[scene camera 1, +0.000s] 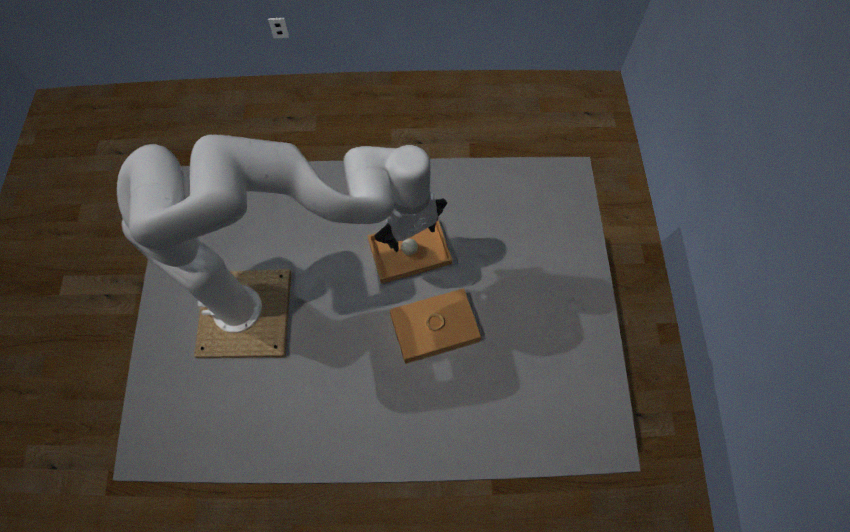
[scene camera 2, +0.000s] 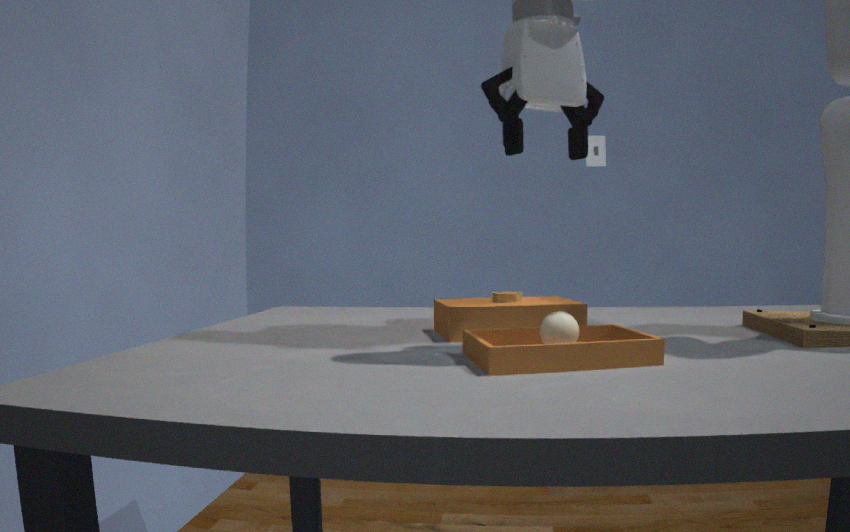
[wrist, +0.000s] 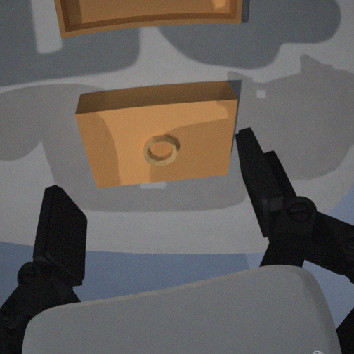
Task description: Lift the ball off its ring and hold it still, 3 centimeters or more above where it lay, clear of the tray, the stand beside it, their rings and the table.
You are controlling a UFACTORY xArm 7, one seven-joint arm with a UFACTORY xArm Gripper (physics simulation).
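Places are measured from the arm's base along level axes (x ahead, y left, z up), in millimetres.
Where they show: gripper, fingertip midpoint: (scene camera 1: 411, 236) (scene camera 2: 547, 156); arm's base, link origin: (scene camera 1: 237, 309).
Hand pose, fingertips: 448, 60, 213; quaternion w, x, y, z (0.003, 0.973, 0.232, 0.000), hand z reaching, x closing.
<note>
Things, the pixels of their top centre, and the offset from my fingertips, as dx, dy, dz. "spot": a spot on its surface instead. Level surfaces: height alone.
- white ball, top centre: (scene camera 2: 559, 311) (scene camera 1: 409, 243) -5, +73, -178
- orange tray, top centre: (scene camera 2: 559, 334) (scene camera 1: 409, 247) -5, +73, -203
- bare ring, surface spot: (scene camera 2: 507, 297) spot: +43, -120, -179
- grey table, surface height: dz -231
A white ball (scene camera 1: 409, 246) (scene camera 2: 559, 328) sits in the orange tray (scene camera 1: 413, 273) (scene camera 2: 576, 360) (wrist: 150, 23); the ring under it is hidden. The ball does not show in the wrist view. The orange stand (scene camera 1: 413, 335) (scene camera 2: 454, 319) (wrist: 200, 150) is a closed block beside the tray, with a bare ring (scene camera 1: 428, 324) (scene camera 2: 507, 297) (wrist: 147, 155) on its top. My gripper (scene camera 1: 414, 238) (scene camera 2: 545, 156) (wrist: 150, 177) is open and empty, fingers pointing down. It hangs high above the tray and ball in scene camera 2, well clear of both.
The grey table (scene camera 1: 351, 432) (scene camera 2: 282, 401) (wrist: 175, 230) carries the tray and stand. The arm's wooden base plate (scene camera 1: 241, 345) (scene camera 2: 777, 329) is on the table, at the left in scene camera 1. Blue walls stand beyond the table, one with an outlet (scene camera 1: 278, 27) (scene camera 2: 596, 151).
</note>
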